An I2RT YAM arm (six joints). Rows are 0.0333 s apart.
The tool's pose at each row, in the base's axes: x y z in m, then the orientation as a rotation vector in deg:
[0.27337, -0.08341, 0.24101, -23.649, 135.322, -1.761]
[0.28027, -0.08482, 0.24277, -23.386, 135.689, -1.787]
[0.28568, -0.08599, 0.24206, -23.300, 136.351, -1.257]
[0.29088, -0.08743, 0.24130, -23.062, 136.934, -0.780]
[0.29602, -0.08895, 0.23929, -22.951, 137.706, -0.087]
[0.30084, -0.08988, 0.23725, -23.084, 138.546, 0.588]
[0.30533, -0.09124, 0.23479, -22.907, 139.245, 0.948]
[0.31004, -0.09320, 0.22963, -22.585, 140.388, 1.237]
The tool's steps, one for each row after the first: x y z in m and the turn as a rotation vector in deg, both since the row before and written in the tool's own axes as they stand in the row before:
[-0.00546, -0.00355, 0.00320, 0.050, 0.333, 0.223]
[-0.00291, -0.00254, 0.00403, -0.437, 0.570, 0.285]
[-0.00270, -0.00275, 0.00385, -0.343, 0.484, 0.368]
[-0.00188, -0.00266, 0.00471, -0.556, 0.659, 0.356]
[-0.00187, -0.00204, 0.00454, -0.618, 0.760, 0.184]
[-0.00131, -0.00236, 0.00456, -0.289, 0.622, 0.304]
[0.00031, -0.00276, 0.00670, -0.248, 1.049, 0.441]

